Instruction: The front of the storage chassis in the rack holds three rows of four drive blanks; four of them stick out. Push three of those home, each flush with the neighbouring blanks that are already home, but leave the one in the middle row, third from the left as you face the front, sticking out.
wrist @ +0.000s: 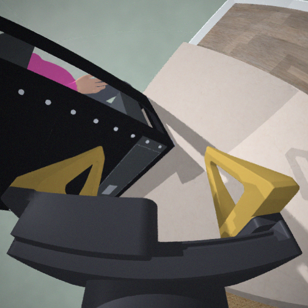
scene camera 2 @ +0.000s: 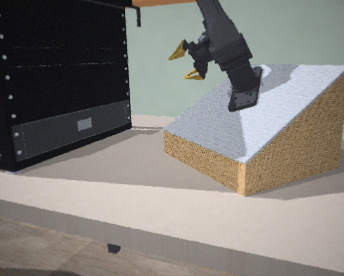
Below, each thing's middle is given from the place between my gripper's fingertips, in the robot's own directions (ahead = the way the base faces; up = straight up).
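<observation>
Picture the black rack (scene camera 2: pixel 59 108): my gripper is 7 cm below it, 28 cm short of it and 33 cm to the right of it.
</observation>
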